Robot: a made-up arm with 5 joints.
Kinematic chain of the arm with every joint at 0, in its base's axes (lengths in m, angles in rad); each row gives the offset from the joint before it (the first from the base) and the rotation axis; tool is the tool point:
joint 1: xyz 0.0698 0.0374 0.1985 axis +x
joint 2: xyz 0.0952 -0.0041 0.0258 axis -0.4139 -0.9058 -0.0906
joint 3: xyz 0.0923 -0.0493 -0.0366 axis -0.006 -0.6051 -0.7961
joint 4: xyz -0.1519 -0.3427 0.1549 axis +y
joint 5: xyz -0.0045 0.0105 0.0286 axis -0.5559 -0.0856 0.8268
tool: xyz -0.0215 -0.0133 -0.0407
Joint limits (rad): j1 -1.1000..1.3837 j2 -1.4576..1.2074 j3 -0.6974..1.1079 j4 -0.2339..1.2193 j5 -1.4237..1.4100
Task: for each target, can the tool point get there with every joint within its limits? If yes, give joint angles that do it. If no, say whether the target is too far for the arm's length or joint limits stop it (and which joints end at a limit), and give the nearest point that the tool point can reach.
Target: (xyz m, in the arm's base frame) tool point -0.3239 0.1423 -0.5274
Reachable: no: too far | nearest point -0.0866 0.0375 -0.1094 | short by 0.492 m
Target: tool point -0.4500 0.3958 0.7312
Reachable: no: too far | nearest point -0.0530 0.1906 0.6079 | short by 0.464 m
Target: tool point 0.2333 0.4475 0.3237
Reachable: no: joint limits stop it (at a limit: joint 1, joint 3, joint 4, joint 5) | nearest point 0.0795 0.2439 0.5923 | short by 0.370 m
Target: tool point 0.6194 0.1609 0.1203
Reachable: no: joint limits stop it (at a limit: joint 1, joint 3, joint 4, joint 5) | nearest point 0.3775 0.1002 -0.1638 | short by 0.378 m
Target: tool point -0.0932 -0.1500 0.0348
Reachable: yes | joints 0.0908 0.6708 0.9061 0.6658 0.3813
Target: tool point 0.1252 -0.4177 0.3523
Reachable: yes | joints 0.2718 0.5139 -0.3848 0.7062 0.2467
